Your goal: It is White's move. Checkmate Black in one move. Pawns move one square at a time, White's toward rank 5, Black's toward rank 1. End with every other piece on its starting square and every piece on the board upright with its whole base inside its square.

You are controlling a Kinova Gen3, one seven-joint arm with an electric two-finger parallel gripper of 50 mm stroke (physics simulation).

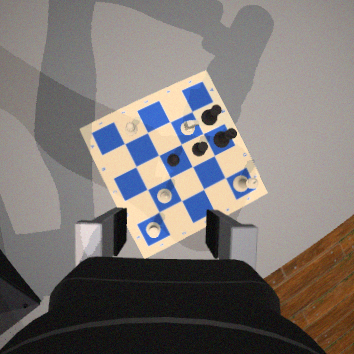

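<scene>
The blue-and-cream chessboard lies turned at an angle. Two larger black pieces stand on neighbouring squares along its upper right edge. A smaller black piece is on a cream square, and a black pawn-like piece is on the central blue square. A white piece with an angular top is on a blue square. Small white pieces stand on a cream and two blue squares. A tall white piece is on the right corner square. My gripper is open and empty, above the board's lower edge.
The board lies on a grey table top crossed by the arm's shadows. A brown wooden floor shows beyond the table edge at lower right. A dark angular object is at the lower left. Several pieces stand close together at the board's upper right.
</scene>
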